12 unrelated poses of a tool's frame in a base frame.
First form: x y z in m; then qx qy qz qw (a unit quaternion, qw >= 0).
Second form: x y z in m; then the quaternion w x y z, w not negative. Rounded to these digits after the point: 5 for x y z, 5 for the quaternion.
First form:
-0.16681 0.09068 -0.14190 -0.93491 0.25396 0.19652 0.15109
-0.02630 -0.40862 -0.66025 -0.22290 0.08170 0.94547 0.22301
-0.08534 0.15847 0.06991 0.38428 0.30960 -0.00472 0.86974
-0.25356 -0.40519 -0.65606 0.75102 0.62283 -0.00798 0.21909
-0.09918 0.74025 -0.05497 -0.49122 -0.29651 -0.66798 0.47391
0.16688 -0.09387 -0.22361 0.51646 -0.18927 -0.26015 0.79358
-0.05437 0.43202 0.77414 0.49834 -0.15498 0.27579 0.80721
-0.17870 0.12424 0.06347 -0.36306 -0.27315 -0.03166 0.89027
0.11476 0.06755 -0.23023 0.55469 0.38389 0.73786 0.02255
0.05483 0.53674 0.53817 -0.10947 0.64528 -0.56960 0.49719
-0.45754 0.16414 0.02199 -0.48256 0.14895 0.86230 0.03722
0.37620 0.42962 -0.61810 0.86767 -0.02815 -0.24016 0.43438
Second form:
-0.16681 0.09068 -0.14190 0.15109 -0.93491 0.25396 0.19652
-0.02630 -0.40862 -0.66025 0.22301 -0.22290 0.08170 0.94547
-0.08534 0.15847 0.06991 0.86974 0.38428 0.30960 -0.00472
-0.25356 -0.40519 -0.65606 0.21909 0.75102 0.62283 -0.00798
-0.09918 0.74025 -0.05497 0.47391 -0.49122 -0.29651 -0.66798
0.16688 -0.09387 -0.22361 0.79358 0.51646 -0.18927 -0.26015
-0.05437 0.43202 0.77414 0.80721 0.49834 -0.15498 0.27579
-0.17870 0.12424 0.06347 0.89027 -0.36306 -0.27315 -0.03166
0.11476 0.06755 -0.23023 0.02255 0.55469 0.38389 0.73786
0.05483 0.53674 0.53817 0.49719 -0.10947 0.64528 -0.56960
-0.45754 0.16414 0.02199 0.03722 -0.48256 0.14895 0.86230
0.37620 0.42962 -0.61810 0.43438 0.86767 -0.02815 -0.24016

